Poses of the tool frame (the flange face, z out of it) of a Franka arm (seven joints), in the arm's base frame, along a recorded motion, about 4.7 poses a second.
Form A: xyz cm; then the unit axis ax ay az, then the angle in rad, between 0 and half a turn.
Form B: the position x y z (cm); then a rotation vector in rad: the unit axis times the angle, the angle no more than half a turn. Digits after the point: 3 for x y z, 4 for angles.
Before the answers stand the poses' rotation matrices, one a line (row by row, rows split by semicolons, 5 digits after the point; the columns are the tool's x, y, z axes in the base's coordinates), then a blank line. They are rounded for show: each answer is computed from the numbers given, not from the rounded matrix.
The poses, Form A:
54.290 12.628 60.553 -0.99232 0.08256 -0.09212 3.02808
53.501 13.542 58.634 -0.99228 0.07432 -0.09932 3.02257
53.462 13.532 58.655 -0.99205 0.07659 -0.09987 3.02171
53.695 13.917 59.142 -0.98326 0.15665 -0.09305 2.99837
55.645 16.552 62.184 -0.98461 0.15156 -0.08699 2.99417
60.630 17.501 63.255 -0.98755 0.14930 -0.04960 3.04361
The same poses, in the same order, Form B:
0.96949 -0.15289 0.19159; -0.17376 -0.97998 0.09724; 0.17289 -0.12756 -0.97665
0.96933 -0.13518 0.20523; -0.15876 -0.98192 0.10311; 0.18758 -0.13254 -0.97327
0.96843 -0.13947 0.20660; -0.16336 -0.98113 0.10340; 0.18828 -0.13389 -0.97295
0.93394 -0.29320 0.20441; -0.31976 -0.94093 0.11134; 0.15969 -0.16935 -0.97253
0.93926 -0.28406 0.19264; -0.30962 -0.94346 0.11840; 0.14811 -0.17085 -0.97410
0.95062 -0.28932 0.11233; -0.29903 -0.95073 0.08183; 0.08312 -0.11138 -0.99030

54.290 12.628 60.553 -3.0048 0.2500 -0.2789
53.501 13.542 58.634 -2.9992 0.2246 -0.3002
53.462 13.532 58.655 -2.9977 0.2314 -0.3018
53.695 13.917 59.142 -2.9482 0.4697 -0.2790
55.645 16.552 62.184 -2.9481 0.4538 -0.2605
60.630 17.501 63.255 -3.0057 0.4544 -0.1510

